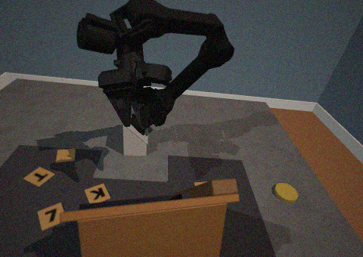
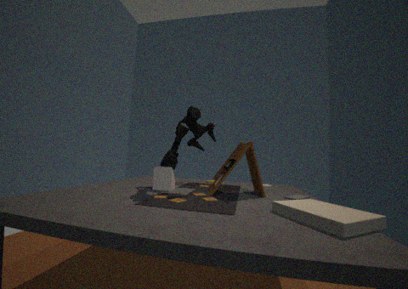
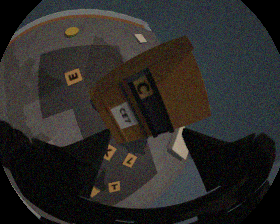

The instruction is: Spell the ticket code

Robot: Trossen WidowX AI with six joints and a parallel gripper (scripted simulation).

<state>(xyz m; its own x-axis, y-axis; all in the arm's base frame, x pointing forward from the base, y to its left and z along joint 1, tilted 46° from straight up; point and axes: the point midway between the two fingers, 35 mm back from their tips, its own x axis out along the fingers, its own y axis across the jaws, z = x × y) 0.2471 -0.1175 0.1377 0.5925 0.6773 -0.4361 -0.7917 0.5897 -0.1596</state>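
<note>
Right now my gripper tip is 180 mm above the ticket, 60 mm short of it and 10 mm to the right of it. Round my gripper tip: dark mat: 260 mm below, 50 mm behind, 30 mm to the right; tile: 260 mm below, 250 mm to the right, 180 mm behind; long white slab: 470 mm ahead, 360 mm to the right, 240 mm below.
</note>
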